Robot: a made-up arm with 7 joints. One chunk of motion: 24 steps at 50 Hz.
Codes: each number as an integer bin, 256 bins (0 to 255) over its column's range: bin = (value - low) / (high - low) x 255, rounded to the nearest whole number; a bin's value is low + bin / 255 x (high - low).
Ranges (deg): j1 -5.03..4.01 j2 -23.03..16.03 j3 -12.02..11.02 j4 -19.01..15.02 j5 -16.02..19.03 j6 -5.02..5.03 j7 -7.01..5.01
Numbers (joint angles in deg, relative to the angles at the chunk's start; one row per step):
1: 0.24 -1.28 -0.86 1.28 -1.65 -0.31 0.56
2: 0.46 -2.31 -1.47 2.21 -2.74 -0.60 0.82
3: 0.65 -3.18 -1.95 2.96 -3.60 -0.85 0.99
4: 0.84 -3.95 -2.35 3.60 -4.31 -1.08 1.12
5: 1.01 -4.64 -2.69 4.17 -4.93 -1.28 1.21
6: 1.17 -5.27 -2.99 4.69 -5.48 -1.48 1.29
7: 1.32 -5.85 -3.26 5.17 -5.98 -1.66 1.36
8: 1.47 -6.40 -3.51 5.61 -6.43 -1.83 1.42
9: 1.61 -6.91 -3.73 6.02 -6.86 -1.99 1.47
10: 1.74 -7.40 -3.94 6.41 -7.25 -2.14 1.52
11: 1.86 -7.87 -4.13 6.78 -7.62 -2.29 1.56
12: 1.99 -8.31 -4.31 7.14 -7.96 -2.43 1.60
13: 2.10 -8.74 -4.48 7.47 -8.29 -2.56 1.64
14: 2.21 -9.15 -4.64 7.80 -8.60 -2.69 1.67
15: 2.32 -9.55 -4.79 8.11 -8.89 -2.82 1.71
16: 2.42 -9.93 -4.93 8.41 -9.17 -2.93 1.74
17: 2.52 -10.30 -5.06 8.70 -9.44 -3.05 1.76
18: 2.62 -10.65 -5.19 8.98 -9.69 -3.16 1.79
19: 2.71 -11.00 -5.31 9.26 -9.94 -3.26 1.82
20: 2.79 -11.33 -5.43 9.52 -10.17 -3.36 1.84
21: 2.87 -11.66 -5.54 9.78 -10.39 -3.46 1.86
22: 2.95 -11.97 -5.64 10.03 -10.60 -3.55 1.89
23: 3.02 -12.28 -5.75 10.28 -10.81 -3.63 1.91
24: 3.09 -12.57 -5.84 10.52 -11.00 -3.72 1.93
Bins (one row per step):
1: 149 142 124 152 105 120 161
2: 155 135 117 159 97 112 166
3: 160 130 111 165 90 106 170
4: 166 125 107 169 85 100 172
5: 170 120 103 174 81 95 174
6: 175 116 100 178 77 90 176
7: 179 112 97 181 73 85 178
8: 183 109 94 184 70 81 179
9: 187 105 92 188 67 77 180
10: 191 102 89 190 64 73 181
11: 194 99 87 193 61 69 182
12: 198 96 85 196 59 66 183
13: 201 93 83 198 56 62 184
14: 204 91 82 201 54 59 184
15: 207 88 80 203 52 56 185
16: 210 86 78 205 50 53 186
17: 213 83 77 208 48 50 186
18: 216 81 76 210 46 47 187
19: 218 79 74 212 44 45 187
20: 221 76 73 214 43 42 188
21: 223 74 72 216 41 40 188
22: 225 72 71 218 39 37 189
23: 227 70 69 219 38 35 189
24: 229 68 68 221 37 33 190

